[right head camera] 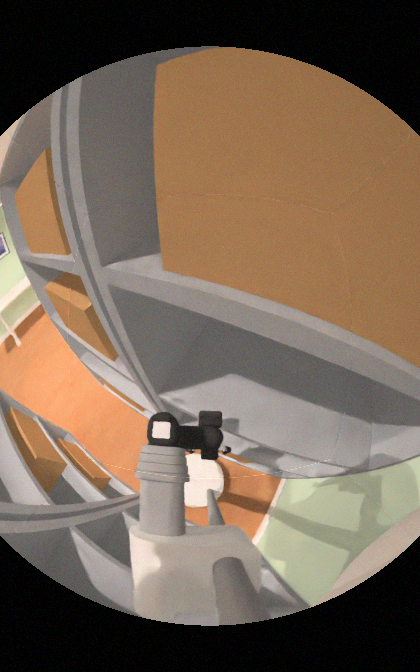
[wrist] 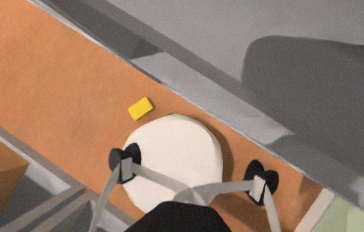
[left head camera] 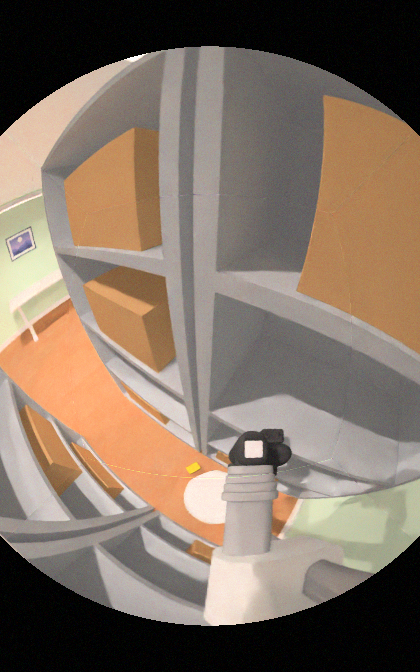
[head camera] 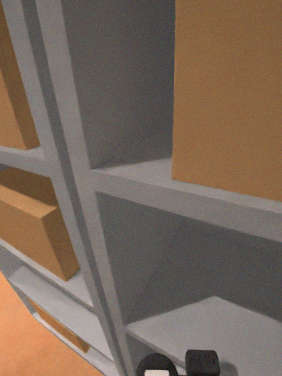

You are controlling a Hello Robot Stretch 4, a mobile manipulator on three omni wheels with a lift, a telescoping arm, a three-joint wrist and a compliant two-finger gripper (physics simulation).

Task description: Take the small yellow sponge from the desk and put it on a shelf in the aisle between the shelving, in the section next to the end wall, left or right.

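Frame: origin at the robot's base, x right, y down, z ahead, level; metres.
Where they show: gripper, fingertip midpoint: (wrist: 192, 165); robot's base at its link origin: (wrist: 174, 160).
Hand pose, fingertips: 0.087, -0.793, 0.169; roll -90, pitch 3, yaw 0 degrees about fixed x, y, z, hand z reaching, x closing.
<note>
Each offset is from my fingertips to the centre of the thing, as dx, dy, dz. "spot": to the spot under its first point. Level surfaces: height alone.
The small yellow sponge {-0.262, +0.798, +0.053} (left head camera: 193, 468) (wrist: 140, 108) lies on the orange floor of the aisle, just beside the robot's round white base. It does not show in the right head camera view. My gripper (wrist: 192, 165) is open, with its two dark fingertips wide apart and no object between them. In the wrist view it hangs high above the white base, and the sponge is ahead of the left fingertip, well below. A grey shelf board {dy -0.170} (head camera: 215, 325) (left head camera: 280, 415) (right head camera: 235, 395) in the section by the green end wall (left head camera: 345, 520) (right head camera: 320, 525) is beside the dark wrist.
A large brown box {spot: -0.018, -0.716, +0.108} (head camera: 230, 100) (left head camera: 370, 215) (right head camera: 260, 175) stands on the shelf above. Brown boxes (left head camera: 132, 320) (right head camera: 82, 315) fill the neighbouring section behind grey uprights. Opposite shelving with a box (left head camera: 47, 450) (right head camera: 35, 450) lines the aisle's other side. The white base (left head camera: 205, 500) (wrist: 175, 145) stands between them.
</note>
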